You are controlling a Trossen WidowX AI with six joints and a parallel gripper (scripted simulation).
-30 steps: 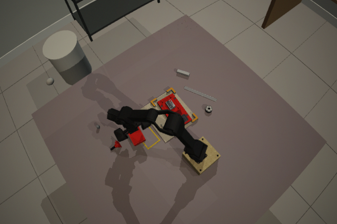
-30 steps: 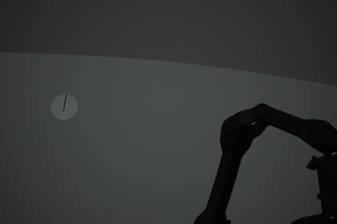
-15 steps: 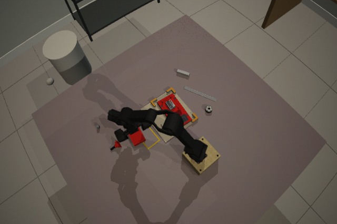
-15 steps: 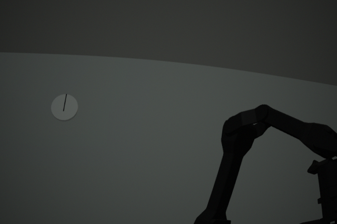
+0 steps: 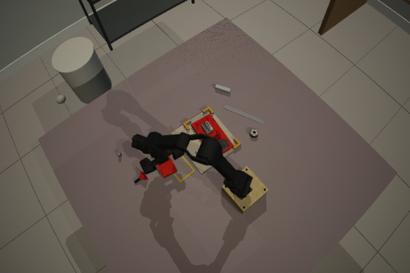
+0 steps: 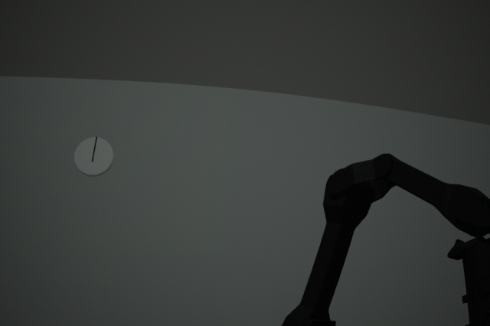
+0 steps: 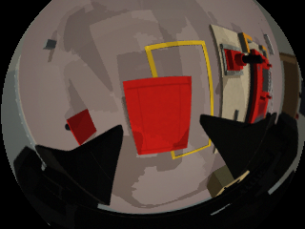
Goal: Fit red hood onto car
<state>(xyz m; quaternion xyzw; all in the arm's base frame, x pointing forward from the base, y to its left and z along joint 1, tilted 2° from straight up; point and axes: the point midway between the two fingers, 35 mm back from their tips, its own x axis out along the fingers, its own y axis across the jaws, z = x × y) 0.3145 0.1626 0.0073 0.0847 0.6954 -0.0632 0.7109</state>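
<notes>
Now: gripper tip 1 cm above the red hood. Also, from my gripper tip: small wheel: 16 cm behind, 41 cm to the right, 2 cm below; tiny grey piece: 19 cm ahead, 14 cm to the left, 2 cm below; grey engine block: 1 cm ahead, 25 cm to the right, 1 cm below.
</notes>
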